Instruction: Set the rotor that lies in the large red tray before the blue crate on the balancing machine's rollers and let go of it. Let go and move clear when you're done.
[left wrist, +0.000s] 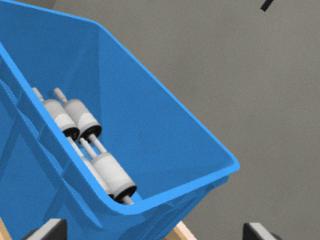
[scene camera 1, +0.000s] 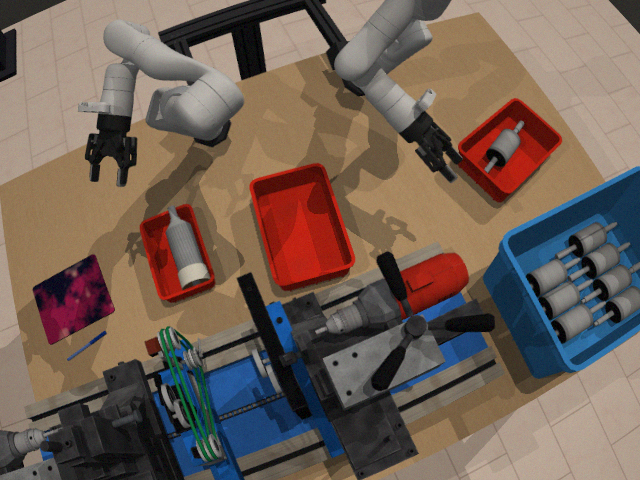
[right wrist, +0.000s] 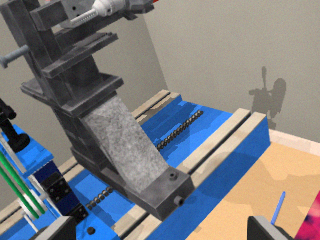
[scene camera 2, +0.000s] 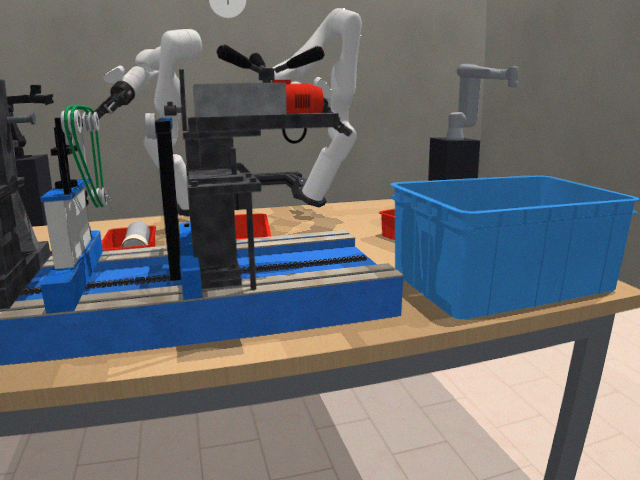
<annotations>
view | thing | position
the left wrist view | blue crate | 160,144
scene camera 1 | my left gripper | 457,170
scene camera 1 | my right gripper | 107,184
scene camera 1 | blue crate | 534,243
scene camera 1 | small red tray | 163,268
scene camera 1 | patterned mat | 76,297
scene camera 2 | my right gripper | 100,116
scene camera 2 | blue crate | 487,264
</annotations>
